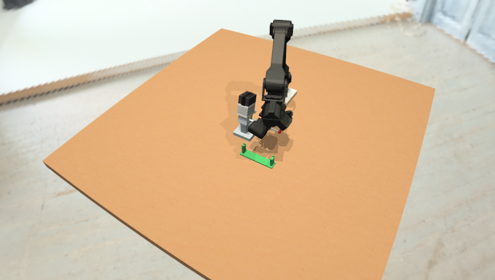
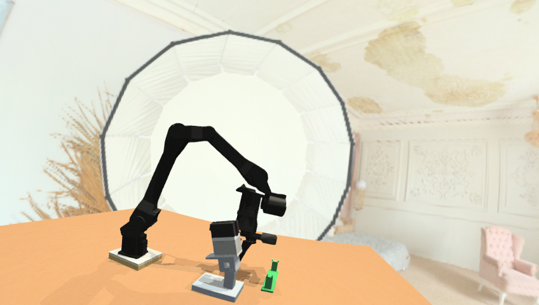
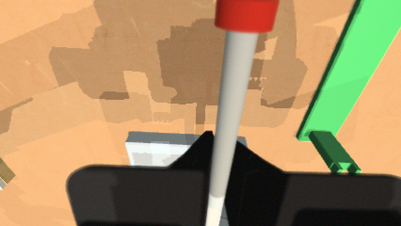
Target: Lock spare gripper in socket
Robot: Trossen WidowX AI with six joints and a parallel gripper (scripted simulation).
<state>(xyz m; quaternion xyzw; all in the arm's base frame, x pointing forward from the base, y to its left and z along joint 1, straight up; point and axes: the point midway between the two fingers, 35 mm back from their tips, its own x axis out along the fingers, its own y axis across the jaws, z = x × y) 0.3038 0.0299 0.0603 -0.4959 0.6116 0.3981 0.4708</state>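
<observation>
The grey mount lies 70 mm to the right of my gripper tip and 30 mm behind it. The rest, counted from my gripper tip: spare gripper 80 mm to the right, 80 mm above, 30 mm behind; green pin rest 100 mm ahead, 20 mm below, 10 mm to the left.
</observation>
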